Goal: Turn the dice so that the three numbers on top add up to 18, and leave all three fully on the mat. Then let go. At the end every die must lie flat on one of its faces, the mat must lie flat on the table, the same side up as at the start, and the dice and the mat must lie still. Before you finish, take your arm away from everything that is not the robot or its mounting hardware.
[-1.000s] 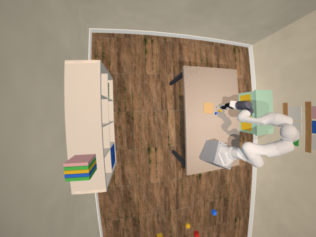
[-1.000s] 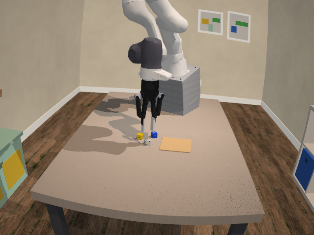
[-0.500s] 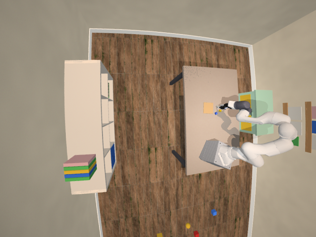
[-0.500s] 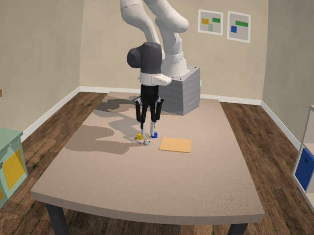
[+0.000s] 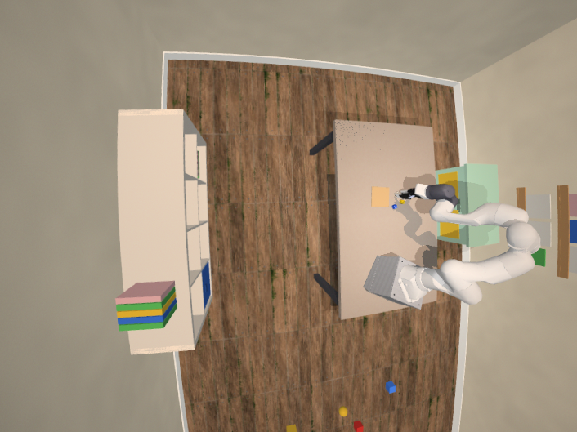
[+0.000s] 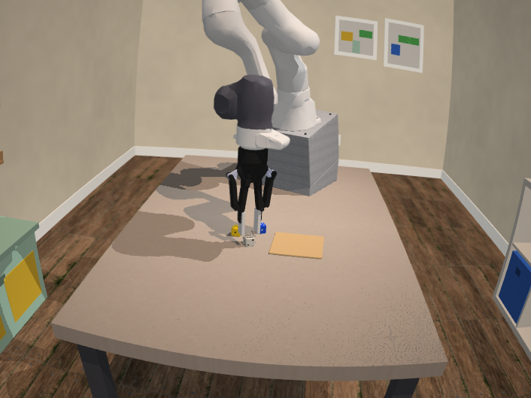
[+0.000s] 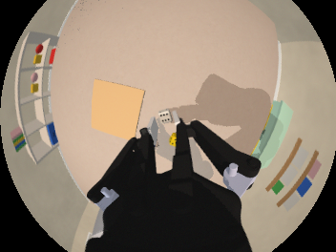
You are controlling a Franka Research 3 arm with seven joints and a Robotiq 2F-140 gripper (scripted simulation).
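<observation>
Now: hand 5 cm above the white die. The rest, counted from my hand: blue die (8 cm behind, 4 cm to the left, 5 cm below); then yellow die (6 cm behind, 3 cm to the right, 5 cm below); then mat (1 cm ahead, 13 cm to the left, 6 cm below).
</observation>
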